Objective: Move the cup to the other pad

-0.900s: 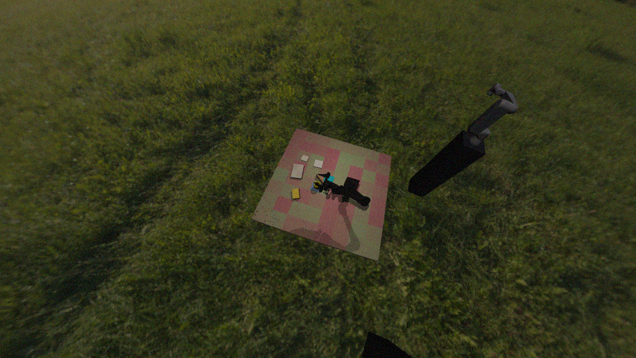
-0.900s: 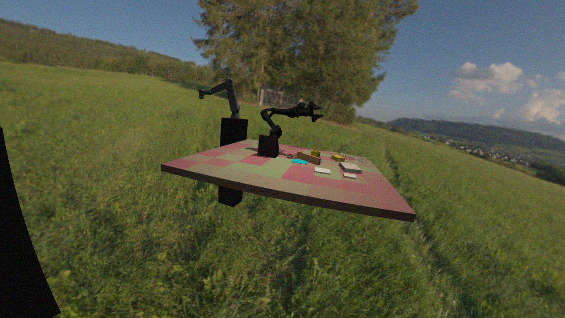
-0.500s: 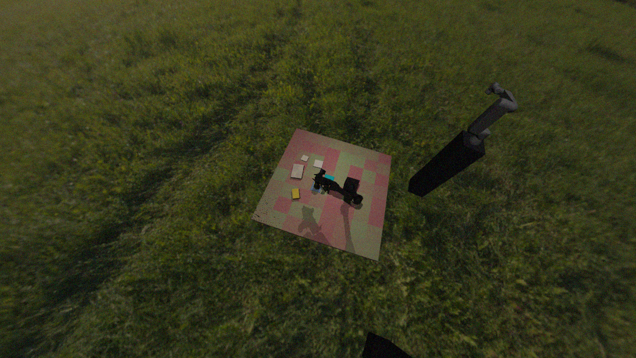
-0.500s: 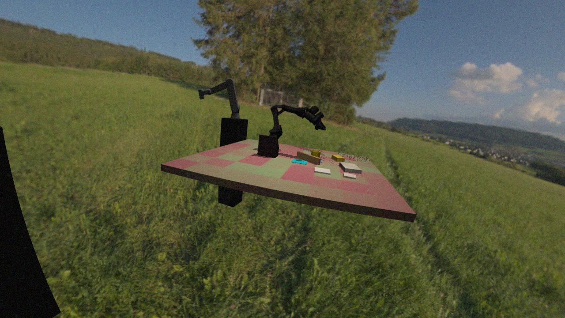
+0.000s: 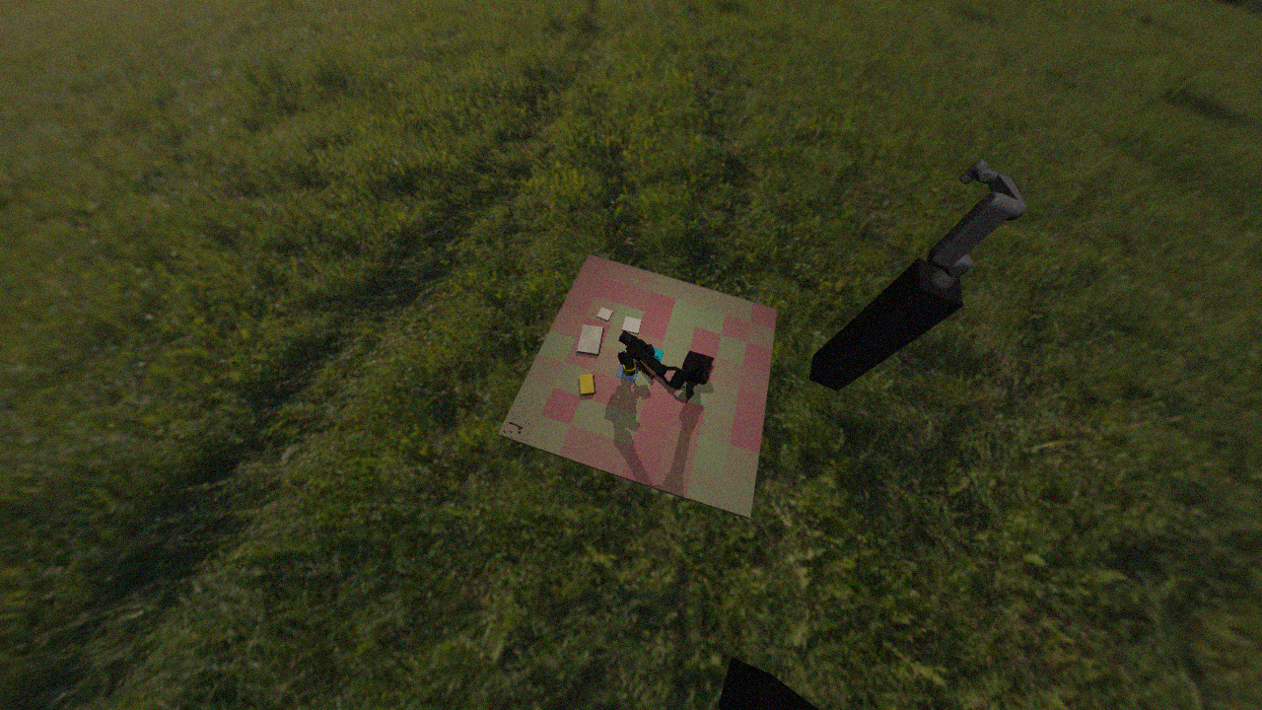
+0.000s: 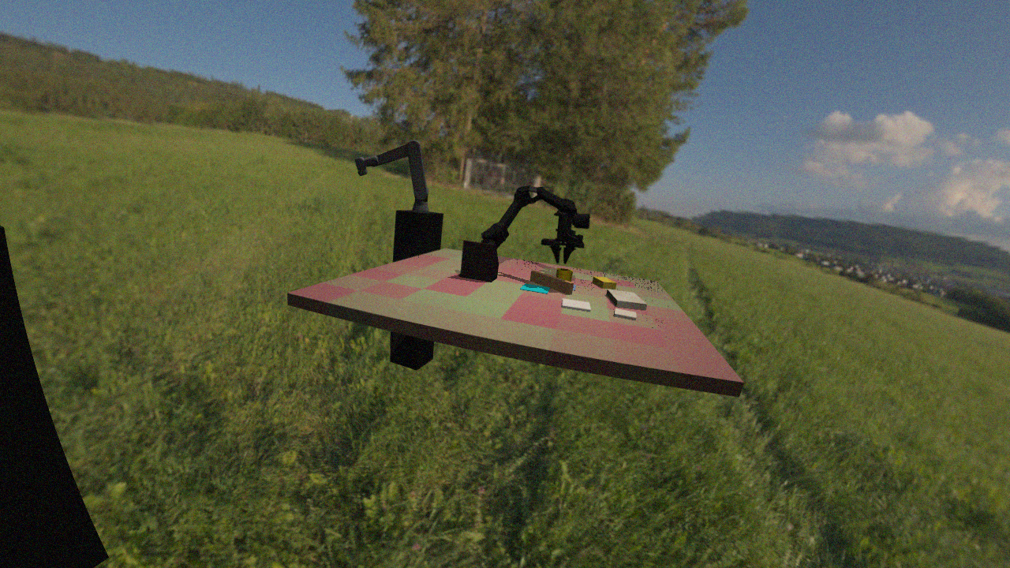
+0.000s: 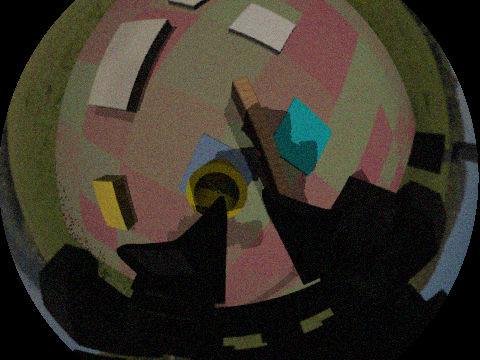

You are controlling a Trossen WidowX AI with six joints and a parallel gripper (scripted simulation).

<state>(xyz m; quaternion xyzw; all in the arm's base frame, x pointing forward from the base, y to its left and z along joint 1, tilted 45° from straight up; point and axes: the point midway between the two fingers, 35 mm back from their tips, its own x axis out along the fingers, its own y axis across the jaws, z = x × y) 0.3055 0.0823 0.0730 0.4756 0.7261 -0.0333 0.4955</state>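
Now: the yellow cup 10 mm ahead of my gripper tip, 20 mm to the left of it and 70 mm below it. The rest, counted from my gripper tip: brown wooden bar: 20 mm behind, 50 mm to the right, 90 mm below; pale blue pad: 20 mm ahead, 30 mm to the left, 110 mm below; cyan pad: 70 mm behind, 120 mm to the right, 110 mm below.
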